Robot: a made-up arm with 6 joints. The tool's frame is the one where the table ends. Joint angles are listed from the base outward.
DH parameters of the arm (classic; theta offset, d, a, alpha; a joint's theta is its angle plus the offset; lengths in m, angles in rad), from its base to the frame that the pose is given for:
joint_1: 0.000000 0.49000 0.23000 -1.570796
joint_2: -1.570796 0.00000 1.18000 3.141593
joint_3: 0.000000 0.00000 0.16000 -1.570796
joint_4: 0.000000 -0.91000 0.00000 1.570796
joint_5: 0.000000 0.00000 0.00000 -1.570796
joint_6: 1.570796 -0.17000 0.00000 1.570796
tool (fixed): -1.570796 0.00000 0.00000 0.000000
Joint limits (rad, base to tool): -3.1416..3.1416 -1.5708..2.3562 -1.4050..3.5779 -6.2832..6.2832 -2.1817..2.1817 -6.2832..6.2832
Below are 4 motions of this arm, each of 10 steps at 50 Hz.
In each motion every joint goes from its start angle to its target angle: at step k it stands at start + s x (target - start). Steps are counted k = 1, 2, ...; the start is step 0. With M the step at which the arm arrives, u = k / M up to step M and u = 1 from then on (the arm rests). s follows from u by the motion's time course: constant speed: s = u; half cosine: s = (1 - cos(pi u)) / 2; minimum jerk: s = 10 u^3 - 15 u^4 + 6 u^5.
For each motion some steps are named. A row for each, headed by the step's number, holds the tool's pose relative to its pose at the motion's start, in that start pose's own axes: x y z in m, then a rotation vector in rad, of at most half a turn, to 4 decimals.
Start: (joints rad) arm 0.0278 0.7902 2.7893 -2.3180 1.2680 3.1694
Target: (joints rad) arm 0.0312 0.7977 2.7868 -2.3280 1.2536 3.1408
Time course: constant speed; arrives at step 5
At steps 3, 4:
3: 0.0027 0.0077 -0.0042 0.0159 -0.0041 0.0086
4: 0.0036 0.0103 -0.0056 0.0212 -0.0054 0.0114

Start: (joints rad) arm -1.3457 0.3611 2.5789 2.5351 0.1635 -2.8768
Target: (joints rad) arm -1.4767 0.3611 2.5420 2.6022 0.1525 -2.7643
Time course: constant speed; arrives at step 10
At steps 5, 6, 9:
5: 0.0050 -0.0022 -0.0206 -0.1448 0.0279 0.0169
6: 0.0059 -0.0029 -0.0246 -0.1739 0.0332 0.0205
9: 0.0086 -0.0053 -0.0367 -0.2612 0.0485 0.0318

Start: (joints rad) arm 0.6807 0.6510 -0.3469 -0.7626 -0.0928 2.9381
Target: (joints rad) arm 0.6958 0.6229 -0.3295 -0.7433 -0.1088 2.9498
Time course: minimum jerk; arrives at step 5
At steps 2, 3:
2: -0.0124 -0.0138 0.0017 -0.0149 0.0013 -0.0113
3: -0.0269 -0.0295 0.0039 -0.0321 0.0030 -0.0243

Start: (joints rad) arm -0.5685 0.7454 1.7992 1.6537 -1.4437 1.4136
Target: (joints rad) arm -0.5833 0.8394 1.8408 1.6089 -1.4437 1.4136
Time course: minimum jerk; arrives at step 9
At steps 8, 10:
8: 0.0056 0.0494 0.1546 -0.0477 -0.0369 0.0103
10: 0.0057 0.0500 0.1563 -0.0483 -0.0374 0.0104

